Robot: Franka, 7 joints.
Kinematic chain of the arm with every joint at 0, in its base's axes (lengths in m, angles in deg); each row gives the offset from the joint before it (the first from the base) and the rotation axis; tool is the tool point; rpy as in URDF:
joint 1: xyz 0 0 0.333 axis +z
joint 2: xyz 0 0 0 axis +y
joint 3: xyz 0 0 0.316 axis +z
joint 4: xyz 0.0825 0 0 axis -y
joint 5: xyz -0.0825 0 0.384 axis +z
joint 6: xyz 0 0 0 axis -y
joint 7: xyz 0.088 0 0 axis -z
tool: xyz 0 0 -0.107 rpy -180 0 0
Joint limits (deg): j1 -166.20..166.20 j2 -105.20..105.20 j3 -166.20..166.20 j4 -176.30..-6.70 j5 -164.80..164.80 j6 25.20..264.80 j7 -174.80..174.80
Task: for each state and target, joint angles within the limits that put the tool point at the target. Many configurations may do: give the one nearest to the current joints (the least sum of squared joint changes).
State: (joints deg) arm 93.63 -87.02 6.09 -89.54 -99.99 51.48 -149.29
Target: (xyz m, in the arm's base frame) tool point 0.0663 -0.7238 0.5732
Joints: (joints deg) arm 89.53 -103.52 6.77 -60.20 -113.28 71.05 -149.29
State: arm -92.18 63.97 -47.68 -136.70 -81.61 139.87 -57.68
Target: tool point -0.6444 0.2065 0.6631
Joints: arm -137.94 38.48 -83.15 -81.91 -83.16 136.65 -57.68
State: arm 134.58 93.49 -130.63 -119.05 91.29 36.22 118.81
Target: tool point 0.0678 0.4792 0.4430
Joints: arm 141.69 98.45 -126.43 -118.76 90.53 32.75 118.81
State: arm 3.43 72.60 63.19 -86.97 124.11 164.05 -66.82
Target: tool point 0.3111 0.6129 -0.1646
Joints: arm 48.84 105.20 28.25 -39.58 127.15 138.28 -66.82
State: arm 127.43 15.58 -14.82 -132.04 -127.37 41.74 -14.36
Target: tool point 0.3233 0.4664 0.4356
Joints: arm 97.90 23.40 -36.18 -121.05 -128.71 52.79 -14.36
